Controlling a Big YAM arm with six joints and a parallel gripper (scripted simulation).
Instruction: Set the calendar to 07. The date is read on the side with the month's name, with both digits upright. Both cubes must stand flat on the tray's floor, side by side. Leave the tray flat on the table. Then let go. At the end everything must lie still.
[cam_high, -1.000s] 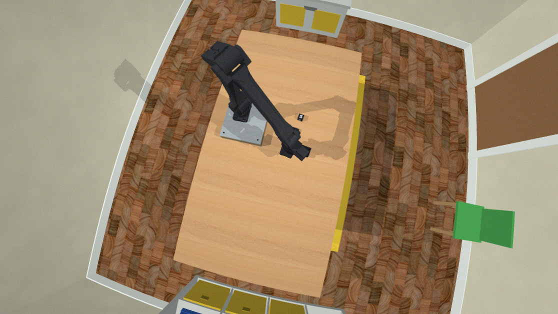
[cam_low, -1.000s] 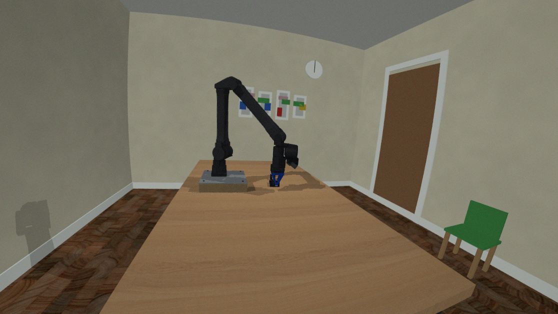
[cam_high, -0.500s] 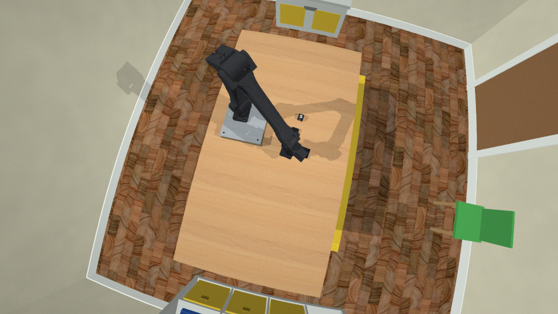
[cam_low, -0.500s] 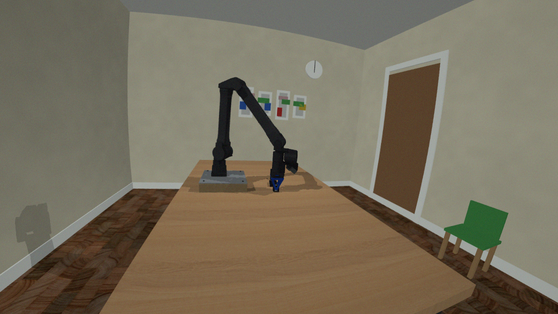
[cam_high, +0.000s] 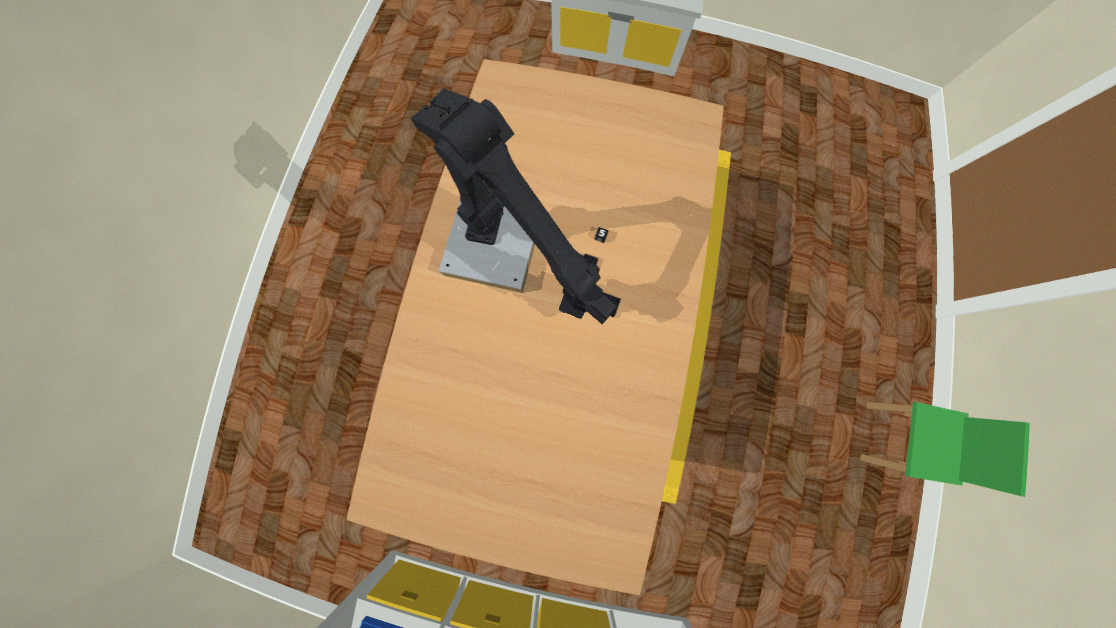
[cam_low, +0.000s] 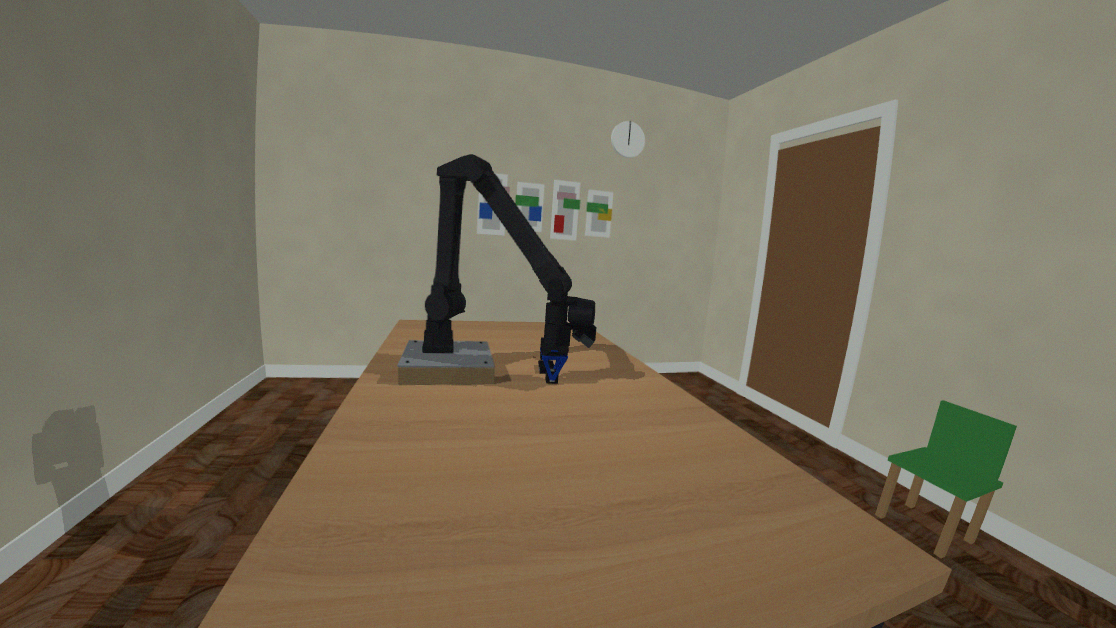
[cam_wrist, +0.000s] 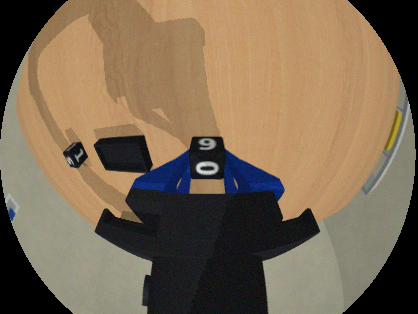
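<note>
Now: hand right at the black cube. Round my hand: black tray (1 cm ahead, 11 cm to the left, 1 cm below).
</note>
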